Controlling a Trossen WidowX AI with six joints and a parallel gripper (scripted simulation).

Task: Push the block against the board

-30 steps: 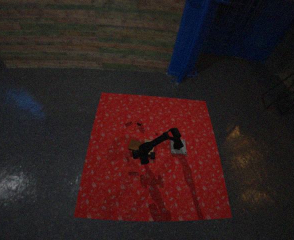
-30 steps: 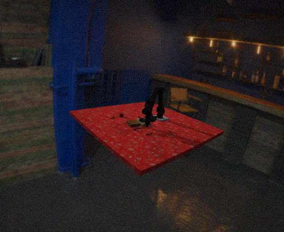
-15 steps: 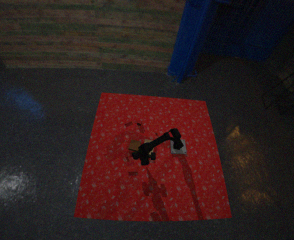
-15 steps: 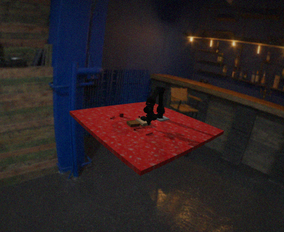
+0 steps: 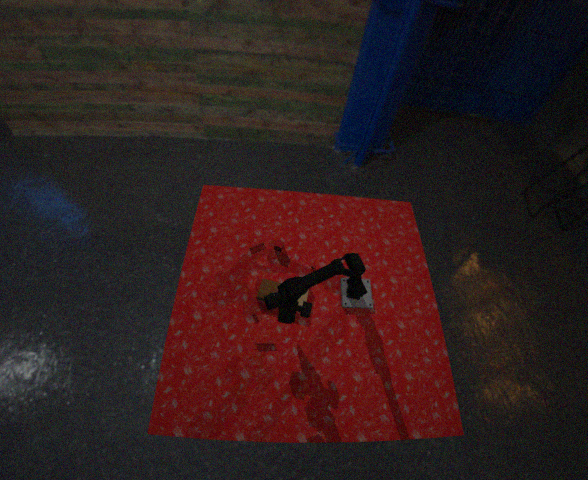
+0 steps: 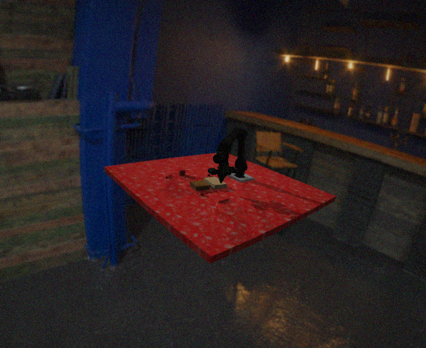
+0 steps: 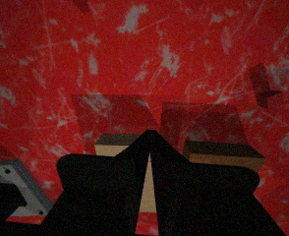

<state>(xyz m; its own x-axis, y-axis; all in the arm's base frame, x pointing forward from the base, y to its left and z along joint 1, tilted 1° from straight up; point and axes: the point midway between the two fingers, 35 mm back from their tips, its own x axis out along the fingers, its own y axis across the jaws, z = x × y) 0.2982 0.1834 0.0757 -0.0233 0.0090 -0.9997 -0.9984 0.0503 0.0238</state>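
Right now the tan board is 3 cm behind my gripper tip, 11 cm to the right of it and 4 cm below it. Round my gripper tip: brown square block: 10 cm ahead, 10 cm to the right, 4 cm below.
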